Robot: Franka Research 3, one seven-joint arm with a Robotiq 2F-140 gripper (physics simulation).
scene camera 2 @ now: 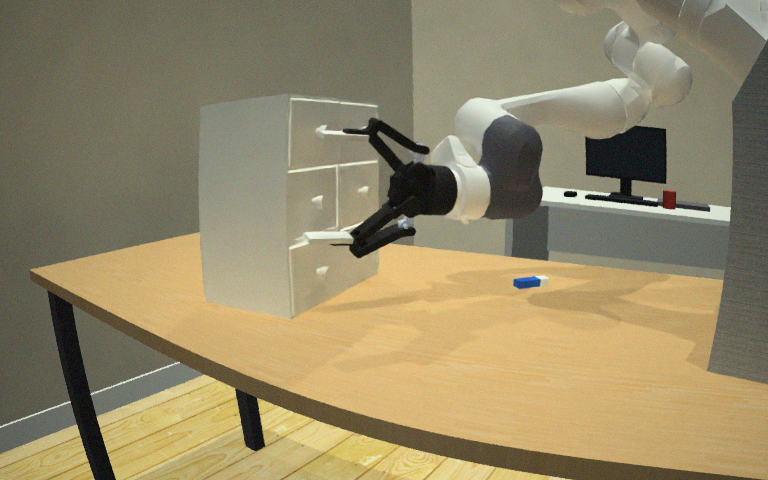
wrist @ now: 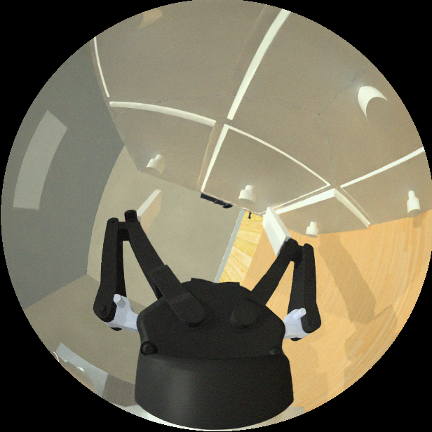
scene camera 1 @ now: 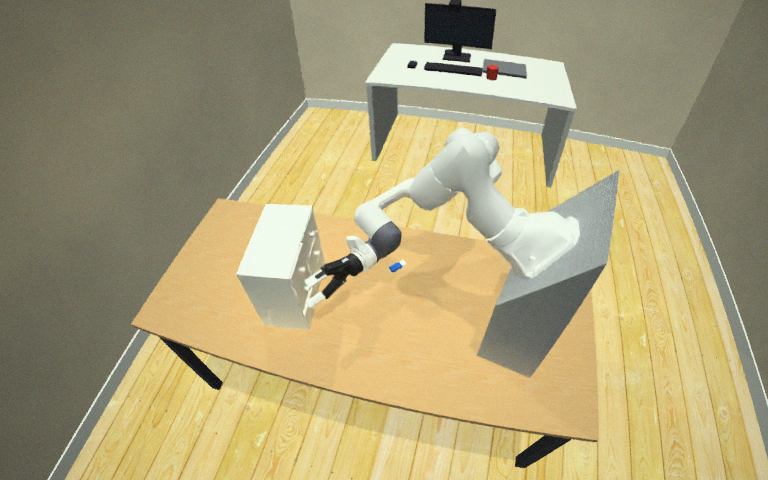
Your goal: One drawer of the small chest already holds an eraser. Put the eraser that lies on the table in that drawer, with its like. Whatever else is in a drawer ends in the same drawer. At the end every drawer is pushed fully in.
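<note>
The white chest (scene camera 1: 280, 237) (scene camera 2: 243, 198) (wrist: 165, 65) stands at the left of the table in the scene views, with knobbed drawers in three rows and two columns. The drawer fronts that show look flush. The blue and white eraser (scene camera 1: 395, 266) (scene camera 2: 527, 282) lies on the table to the right of the chest; it does not show in the wrist view. My gripper (scene camera 1: 311, 293) (scene camera 2: 327, 185) (wrist: 213, 207) is open and empty, close to the drawer fronts, one finger at top-row height and the other near the middle-bottom seam. The drawers' contents are hidden.
The wooden table (scene camera 1: 396, 362) (scene camera 2: 453, 362) carries the chest, the eraser and the large grey block (scene camera 1: 543, 300) (scene camera 2: 741, 254) that holds the arm's base. A white desk (scene camera 1: 464, 87) with a monitor (scene camera 1: 459, 25) (scene camera 2: 625, 155) and a red cup (scene camera 1: 492, 72) (scene camera 2: 668, 199) stands behind, apart from the table.
</note>
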